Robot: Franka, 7 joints.
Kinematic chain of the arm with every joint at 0, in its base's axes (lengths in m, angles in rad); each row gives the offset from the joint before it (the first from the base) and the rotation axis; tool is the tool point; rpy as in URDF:
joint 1: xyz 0 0 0.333 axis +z
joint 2: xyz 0 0 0 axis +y
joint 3: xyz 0 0 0.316 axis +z
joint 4: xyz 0.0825 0 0 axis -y
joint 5: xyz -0.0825 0 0.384 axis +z
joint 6: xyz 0 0 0 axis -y
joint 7: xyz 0.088 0 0 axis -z
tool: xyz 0 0 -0.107 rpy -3.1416 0 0
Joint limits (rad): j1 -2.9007..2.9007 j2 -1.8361..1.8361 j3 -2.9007..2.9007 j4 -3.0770..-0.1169 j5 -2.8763..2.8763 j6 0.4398..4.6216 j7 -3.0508..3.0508
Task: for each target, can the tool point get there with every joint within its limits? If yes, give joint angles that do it. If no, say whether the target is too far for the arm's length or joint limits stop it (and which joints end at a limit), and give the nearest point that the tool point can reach.
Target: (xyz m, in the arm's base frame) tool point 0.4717 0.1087 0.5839
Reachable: yes | joints -0.7291 -0.3241 0.6214 -2.1227 1.5674 1.3958 -1.7427
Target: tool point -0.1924 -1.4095 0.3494
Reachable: no: too far | nearest point -0.1160 -0.8500 0.3429 | short by 0.565 m
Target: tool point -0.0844 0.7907 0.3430
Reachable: yes | joints 1.1570 1.1566 0.9863 -1.2729 0.0553 3.3388 0.3467
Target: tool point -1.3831 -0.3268 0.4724
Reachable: no: too far | nearest point -0.8309 -0.1963 0.4167 | short by 0.570 m
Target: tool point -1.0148 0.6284 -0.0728
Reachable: no: too far | nearest point -0.6906 0.4276 0.0569 | short by 0.403 m
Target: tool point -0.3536 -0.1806 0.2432
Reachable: yes | joints 1.8787 0.5135 1.5028 -2.7130 2.0442 2.1309 1.9682
